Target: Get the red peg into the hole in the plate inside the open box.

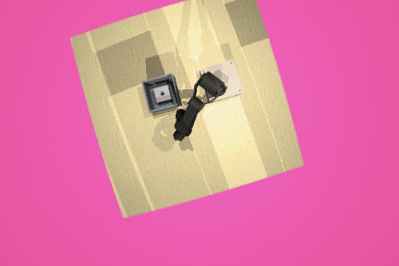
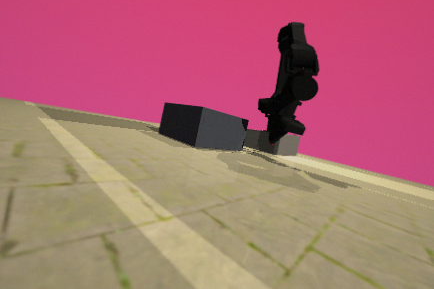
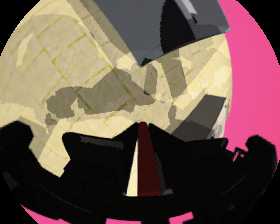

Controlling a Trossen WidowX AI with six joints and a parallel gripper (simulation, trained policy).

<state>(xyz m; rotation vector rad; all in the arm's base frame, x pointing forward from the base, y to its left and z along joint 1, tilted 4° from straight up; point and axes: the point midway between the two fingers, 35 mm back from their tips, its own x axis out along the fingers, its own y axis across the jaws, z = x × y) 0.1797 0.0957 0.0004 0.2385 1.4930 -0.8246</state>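
My gripper tip is 150 mm short of the grey box, 150 mm to the left of it and 20 mm above it. The rest, counted from my gripper tip: red peg (10 mm to the left, 30 mm above).
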